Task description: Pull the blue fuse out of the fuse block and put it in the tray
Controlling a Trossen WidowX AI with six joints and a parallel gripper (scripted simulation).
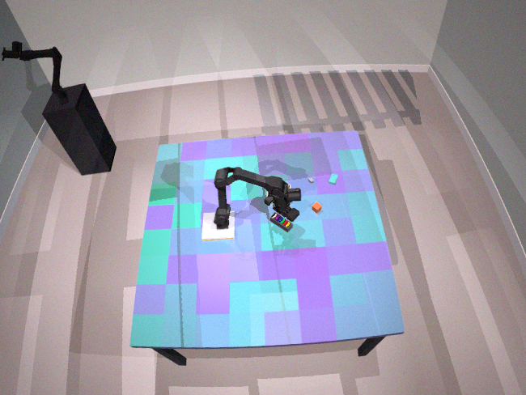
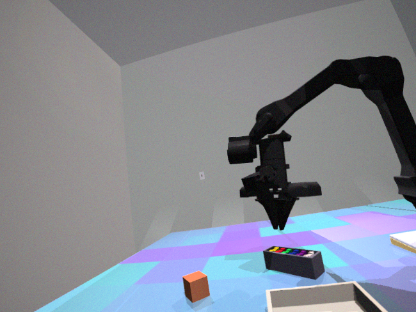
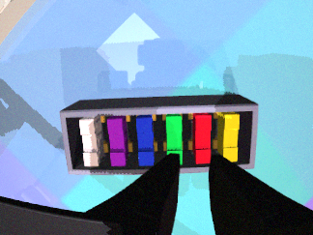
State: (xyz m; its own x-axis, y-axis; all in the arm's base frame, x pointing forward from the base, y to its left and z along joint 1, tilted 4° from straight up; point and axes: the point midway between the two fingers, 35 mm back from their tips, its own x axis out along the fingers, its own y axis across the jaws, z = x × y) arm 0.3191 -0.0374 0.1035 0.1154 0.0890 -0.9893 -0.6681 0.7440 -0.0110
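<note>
Right now my gripper tip is 60 mm above the blue fuse, 20 mm past it and 10 mm to the right of it. From my gripper tip the other things lie so: teal block (310 mm ahead, 260 mm to the left, 80 mm below); then beige tray (190 mm to the left, 80 mm below, 10 mm behind); then orange cube (180 mm ahead, 70 mm to the left, 70 mm below).
</note>
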